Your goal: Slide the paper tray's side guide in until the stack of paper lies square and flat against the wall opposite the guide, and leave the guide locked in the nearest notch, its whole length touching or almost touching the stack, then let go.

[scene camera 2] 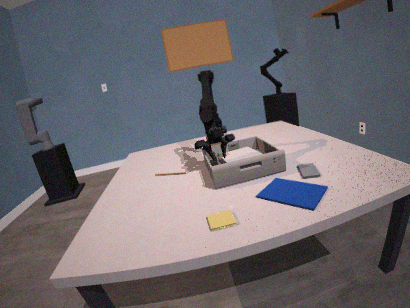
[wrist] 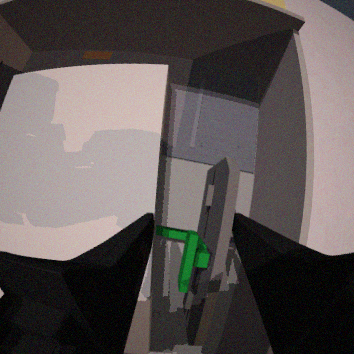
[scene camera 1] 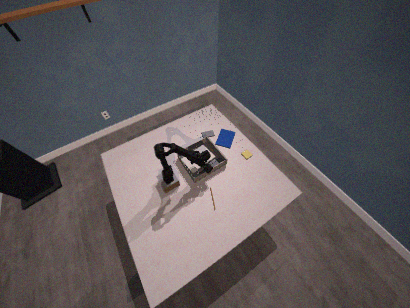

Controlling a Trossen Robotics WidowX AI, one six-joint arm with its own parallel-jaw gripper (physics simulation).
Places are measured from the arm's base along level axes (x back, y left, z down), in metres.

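Pixels of known places: gripper, fingertip midpoint: (scene camera 2: 219, 159) (wrist: 192, 219) (scene camera 1: 206, 165); arm's base at its link origin: (scene camera 1: 168, 179).
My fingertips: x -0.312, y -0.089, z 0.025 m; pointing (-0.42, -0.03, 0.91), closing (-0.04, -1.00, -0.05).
Observation:
Ahead of a thing's pixels: the offset from my fingertips to its middle. "spot": to the spot under its first point.
The grey paper tray @[dx -0.024, dy +0.089, dz +0.010 m] (scene camera 1: 221, 167) (scene camera 2: 230, 176) (wrist: 307, 150) stands on the table. A white paper stack @[dx -0.005, dy +0.113, dz +0.028 m] (scene camera 2: 245, 152) (wrist: 115, 107) lies in it, its right edge nearly straight in the wrist view; its contact with the opposite wall is not clear. The grey side guide @[dx +0.020, dy -0.002, dz +0.014 m] (wrist: 222, 215) stands upright to the right of the stack, a gap between them, its far end farther from the stack. A green latch piece @[spot: dx +0.016, dy +0.004, dz -0.023 m] (wrist: 188, 257) sits on its stack side. My gripper (scene camera 1: 208, 168) (scene camera 2: 219, 156) (wrist: 192, 219) is partly open, its fingers on either side of the guide and latch, not clamped. Its fingers hide the near part.
A blue flat folder @[dx -0.370, dy +0.131, dz +0.054 m] (scene camera 1: 225, 138) (scene camera 2: 292, 193), a yellow note pad @[dx -0.378, dy -0.137, dz +0.052 m] (scene camera 1: 247, 154) (scene camera 2: 221, 220) and a small grey slab @[dx -0.274, dy +0.286, dz +0.053 m] (scene camera 1: 207, 134) (scene camera 2: 308, 170) lie beyond the tray. A thin brown stick @[dx +0.133, dy -0.231, dz +0.054 m] (scene camera 1: 213, 199) (scene camera 2: 170, 174) lies beside it. The tray's walls rise around the fingers.

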